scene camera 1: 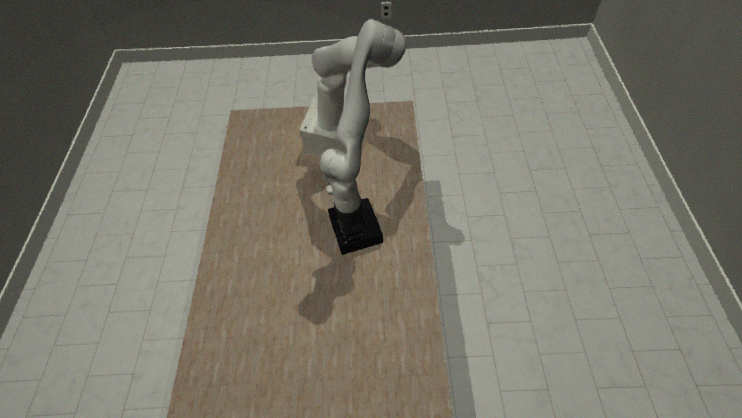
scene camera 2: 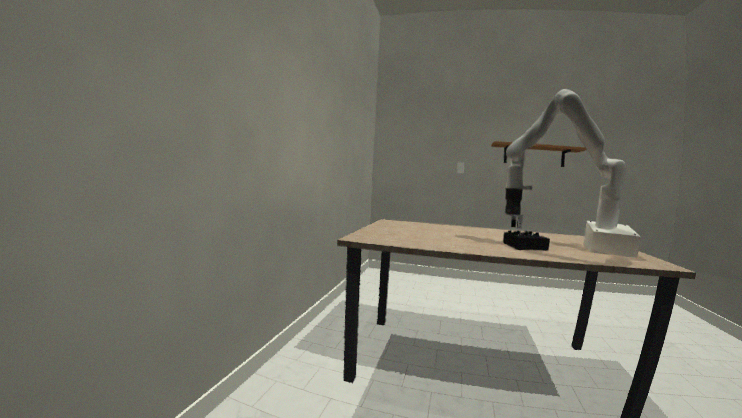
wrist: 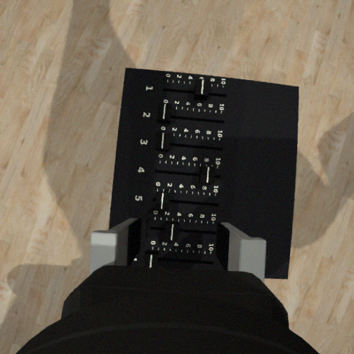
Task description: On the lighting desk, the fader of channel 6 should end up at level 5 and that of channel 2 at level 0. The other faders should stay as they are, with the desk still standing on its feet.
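Where they show: gripper, between the fingertips: (scene camera 1: 352,228) (scene camera 2: 516,227); arm's base, origin of its link: (scene camera 1: 330,122) (scene camera 2: 604,227).
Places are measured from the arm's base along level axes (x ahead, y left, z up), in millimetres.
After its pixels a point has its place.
The black lighting desk (scene camera 1: 372,228) {z -60, x 464, y 71 mm} (scene camera 2: 532,243) {z -83, x 421, y 90 mm} (wrist: 260,165) stands flat on the table. In the wrist view, the channel 2 fader (wrist: 164,112) is at 0. The channel 6 fader (wrist: 172,231) is at about 3. Fader 1 (wrist: 202,89) is near 6, fader 3 (wrist: 162,141) at 0, fader 4 (wrist: 207,175) near 8, fader 5 (wrist: 162,201) close to 0 and fader 7 (wrist: 151,260) near 0. My gripper (scene camera 2: 516,223) {z -29, x 471, y 4 mm} (wrist: 178,236) is open and empty above the desk, its fingers either side of the channel 6 and 7 scales. The number 6 label is hidden.
The desk stands on the wooden table (scene camera 1: 311,363) {z -115, x 846, y -185 mm} (scene camera 2: 415,236) {z -114, x 943, y -75 mm}, with the arm's white base (scene camera 1: 316,140) {z -30, x 51, y -62 mm} (scene camera 2: 612,241) {z -53, x 28, y 104 mm} behind it. A wall shelf (scene camera 2: 550,147) hangs on the far wall. Arm shadows lie across the table.
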